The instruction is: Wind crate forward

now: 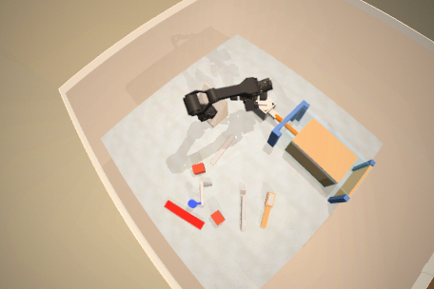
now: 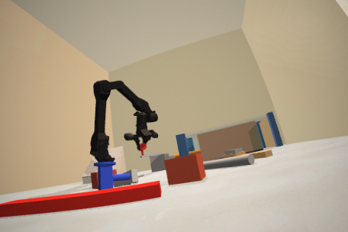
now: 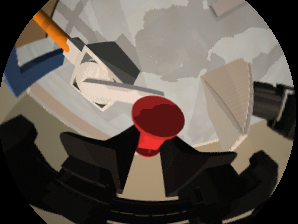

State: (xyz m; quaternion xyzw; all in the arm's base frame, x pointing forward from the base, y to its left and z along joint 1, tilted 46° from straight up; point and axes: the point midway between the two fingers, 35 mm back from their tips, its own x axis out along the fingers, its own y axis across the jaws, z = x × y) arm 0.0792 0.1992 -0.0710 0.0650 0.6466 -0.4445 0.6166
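Now: the blue frame post 240 mm ahead of my gripper tip, 80 mm to the left of it and 30 mm below it. From my gripper tip the other things lie so: grey winch: 60 mm ahead, 60 mm to the left, 100 mm below; winch handle: 40 mm ahead, 20 mm to the left, 30 mm below; red knob: 10 mm ahead, 10 mm to the right.
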